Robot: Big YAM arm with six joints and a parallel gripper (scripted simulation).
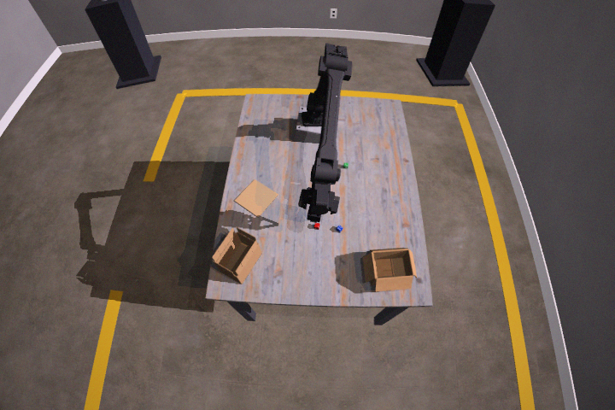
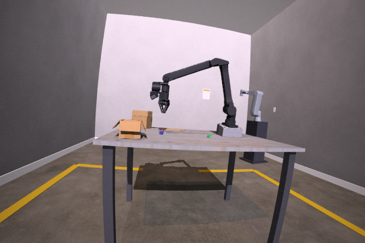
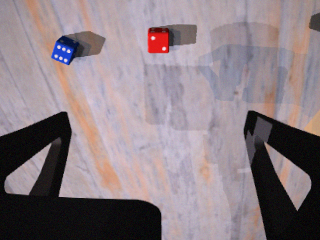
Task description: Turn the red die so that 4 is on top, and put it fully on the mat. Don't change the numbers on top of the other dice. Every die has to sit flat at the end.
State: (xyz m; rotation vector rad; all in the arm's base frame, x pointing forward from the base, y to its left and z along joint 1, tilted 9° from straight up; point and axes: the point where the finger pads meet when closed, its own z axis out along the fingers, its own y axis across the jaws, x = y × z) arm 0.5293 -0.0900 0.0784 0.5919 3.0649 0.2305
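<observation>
My hand is 140 mm above the red die. The rest, counted from my hand: blue die (140 mm below, 90 mm to the left, 30 mm ahead); tan mat (240 mm to the right, 180 mm behind, 150 mm below); cardboard box (330 mm to the right, 110 mm ahead, 90 mm below).
</observation>
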